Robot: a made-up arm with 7 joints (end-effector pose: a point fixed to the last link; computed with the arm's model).
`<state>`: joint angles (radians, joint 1 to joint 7).
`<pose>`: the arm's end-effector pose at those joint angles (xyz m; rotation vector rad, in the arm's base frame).
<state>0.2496 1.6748 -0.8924 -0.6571 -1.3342 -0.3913 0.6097</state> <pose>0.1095 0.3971 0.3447 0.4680 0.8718 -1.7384</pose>
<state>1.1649 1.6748 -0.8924 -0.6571 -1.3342 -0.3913 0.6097</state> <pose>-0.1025 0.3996 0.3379 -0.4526 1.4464 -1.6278</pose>
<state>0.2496 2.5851 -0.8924 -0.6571 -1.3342 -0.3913 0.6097</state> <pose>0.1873 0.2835 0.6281 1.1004 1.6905 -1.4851</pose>
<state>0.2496 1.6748 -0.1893 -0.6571 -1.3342 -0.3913 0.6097</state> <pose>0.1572 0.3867 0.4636 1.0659 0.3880 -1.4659</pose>
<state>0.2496 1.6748 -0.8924 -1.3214 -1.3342 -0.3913 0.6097</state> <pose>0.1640 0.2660 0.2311 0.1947 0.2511 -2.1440</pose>
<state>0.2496 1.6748 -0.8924 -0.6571 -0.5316 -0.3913 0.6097</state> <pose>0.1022 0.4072 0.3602 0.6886 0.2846 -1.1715</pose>
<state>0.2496 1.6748 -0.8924 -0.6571 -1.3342 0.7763 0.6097</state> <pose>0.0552 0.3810 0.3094 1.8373 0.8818 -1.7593</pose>
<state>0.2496 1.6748 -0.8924 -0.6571 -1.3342 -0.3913 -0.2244</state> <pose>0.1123 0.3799 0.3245 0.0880 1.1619 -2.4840</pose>
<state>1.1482 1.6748 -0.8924 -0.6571 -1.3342 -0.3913 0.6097</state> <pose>-0.0988 0.4001 0.3364 -0.4351 1.4372 -1.6325</pose>
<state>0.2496 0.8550 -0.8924 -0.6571 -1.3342 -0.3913 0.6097</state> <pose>0.0621 0.2620 0.0976 -0.0847 0.1226 -1.7161</pose>
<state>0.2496 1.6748 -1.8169 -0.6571 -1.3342 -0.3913 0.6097</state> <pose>-0.0450 0.3947 0.2829 -0.4632 1.4353 -1.8662</pose>
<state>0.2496 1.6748 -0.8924 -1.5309 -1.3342 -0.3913 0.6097</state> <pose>0.1724 0.2109 0.2143 0.0993 0.0379 -2.2408</pose>
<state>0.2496 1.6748 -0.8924 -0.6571 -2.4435 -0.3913 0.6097</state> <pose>0.0955 0.3891 0.3233 -0.0475 1.7515 -2.3790</pose>
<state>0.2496 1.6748 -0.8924 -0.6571 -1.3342 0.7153 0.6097</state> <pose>0.0576 0.3801 0.3121 1.7636 0.8876 -1.7708</pose>
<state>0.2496 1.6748 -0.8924 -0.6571 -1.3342 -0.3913 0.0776</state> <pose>0.1139 0.3864 0.3317 0.2448 1.0616 -2.2183</pose>
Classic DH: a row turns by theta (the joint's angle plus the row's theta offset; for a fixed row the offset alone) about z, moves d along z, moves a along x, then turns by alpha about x. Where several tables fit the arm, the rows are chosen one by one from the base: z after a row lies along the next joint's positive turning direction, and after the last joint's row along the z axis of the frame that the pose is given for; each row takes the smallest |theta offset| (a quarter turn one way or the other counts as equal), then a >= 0, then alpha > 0; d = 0 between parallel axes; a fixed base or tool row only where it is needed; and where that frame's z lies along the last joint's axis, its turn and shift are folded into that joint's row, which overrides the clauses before.
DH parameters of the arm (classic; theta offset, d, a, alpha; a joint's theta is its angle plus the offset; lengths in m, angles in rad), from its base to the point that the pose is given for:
base (fixed): 0 0.4254 -0.0038 -1.2217
joint 1: 1.5708 0.0189 0.0297 1.5708
joint 2: 1.2217 -0.0026 0.0241 -1.5708
joint 3: -1.5708 -0.1225 0.0145 -1.5708
joint 4: 0 0.0497 -0.026 1.5708
joint 5: 0 -0.3238 0.0195 -1.5708
joint 6: 0 0.0121 0.0133 1.5708
joint 7: -0.7017 0 -0.033 0
tool (fixed): 0.7017 0.0573 0 0

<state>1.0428 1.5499 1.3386 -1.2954 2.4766 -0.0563 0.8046</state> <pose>0.1443 0.2897 0.6000 -1.1943 -2.0005 1.3509</pose>
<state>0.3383 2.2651 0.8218 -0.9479 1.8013 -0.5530 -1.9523</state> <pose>0.1561 0.1535 0.7283 2.7021 -1.2368 -0.5296</pose>
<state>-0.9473 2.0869 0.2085 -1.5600 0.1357 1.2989 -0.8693</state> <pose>0.0301 -0.0583 0.7775 2.1674 -0.3751 0.0624</pose>
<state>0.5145 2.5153 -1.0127 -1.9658 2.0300 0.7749 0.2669</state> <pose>0.1230 0.2543 0.2795 0.4826 0.6712 0.5771</pose>
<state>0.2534 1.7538 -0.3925 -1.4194 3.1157 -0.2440 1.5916</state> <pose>0.2445 0.2391 0.3516 1.3463 0.8079 -2.5768</pose>
